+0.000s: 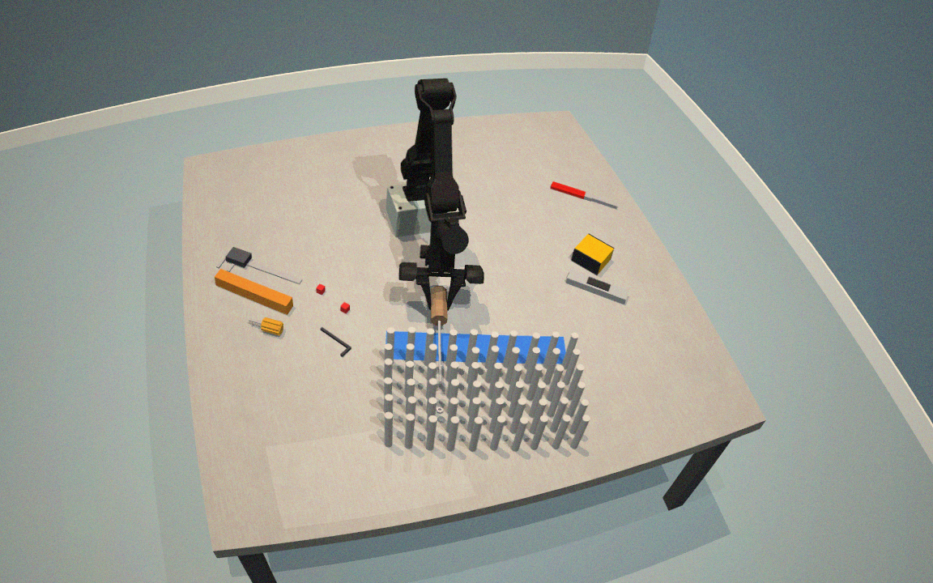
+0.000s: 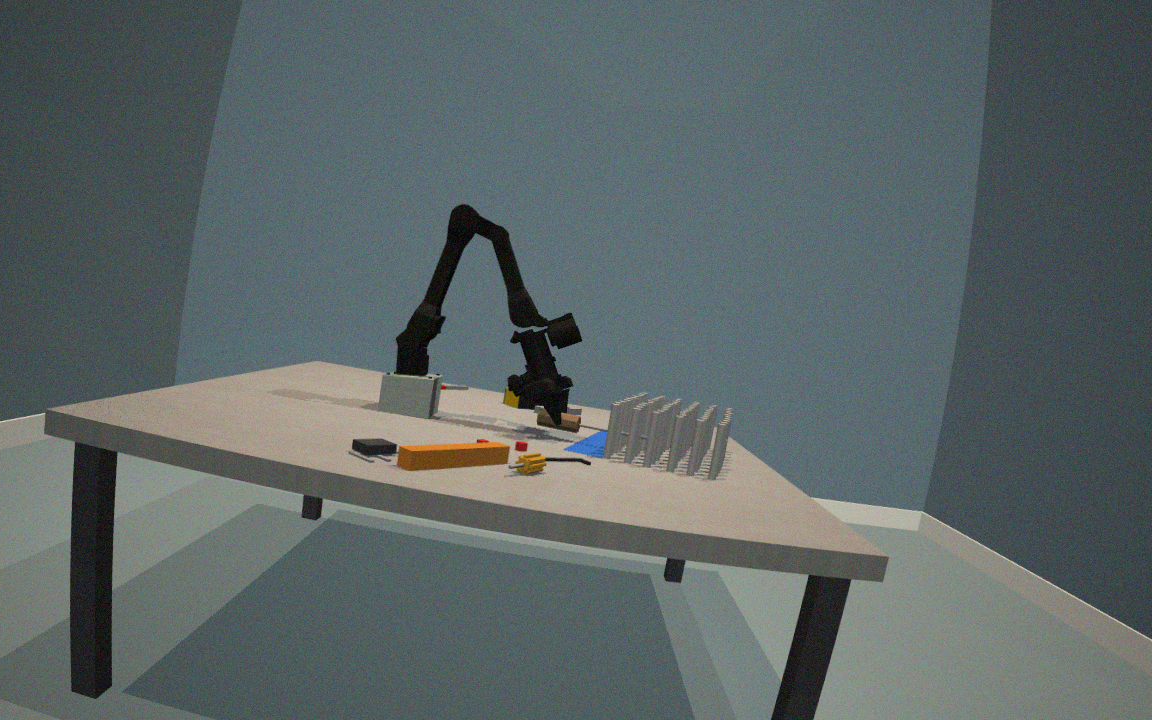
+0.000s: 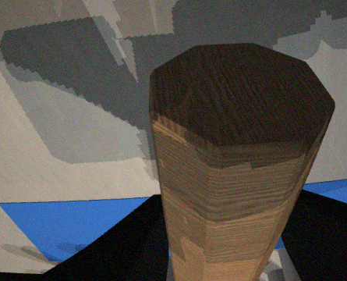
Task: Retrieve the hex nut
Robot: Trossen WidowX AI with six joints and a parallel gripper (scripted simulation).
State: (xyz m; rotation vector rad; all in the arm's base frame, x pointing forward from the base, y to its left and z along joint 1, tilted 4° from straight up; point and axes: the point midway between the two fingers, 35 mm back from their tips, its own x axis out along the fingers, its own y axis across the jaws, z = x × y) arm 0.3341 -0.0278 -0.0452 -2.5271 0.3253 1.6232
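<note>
My gripper tip is 100 mm short of the blue taped strip, 60 mm to the right of it and 30 mm above it. The rest, counted from my gripper tip: orange-handled tool (40 mm behind, 400 mm to the right, 20 mm below); hex nut (250 mm ahead, 60 mm to the right, 30 mm below); black hex key (40 mm ahead, 240 mm to the right, 30 mm below).
</note>
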